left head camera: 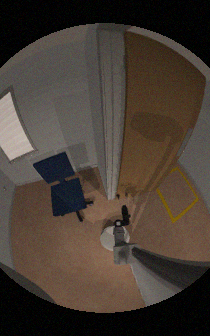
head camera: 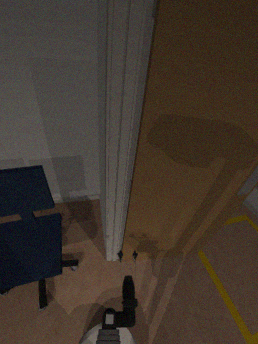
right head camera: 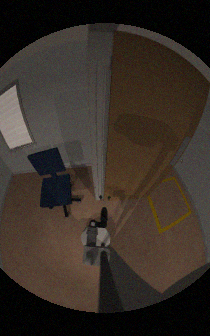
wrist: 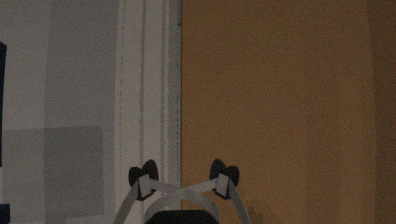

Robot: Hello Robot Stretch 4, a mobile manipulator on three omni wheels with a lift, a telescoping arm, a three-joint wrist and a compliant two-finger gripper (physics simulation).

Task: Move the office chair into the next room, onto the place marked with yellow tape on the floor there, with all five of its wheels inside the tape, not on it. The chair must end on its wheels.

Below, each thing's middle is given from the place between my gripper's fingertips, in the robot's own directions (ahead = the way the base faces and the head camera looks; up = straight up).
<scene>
I see my gripper 720 mm to the right of the office chair (left head camera: pixel 66 196), 80 mm short of it and 10 mm below it.
</scene>
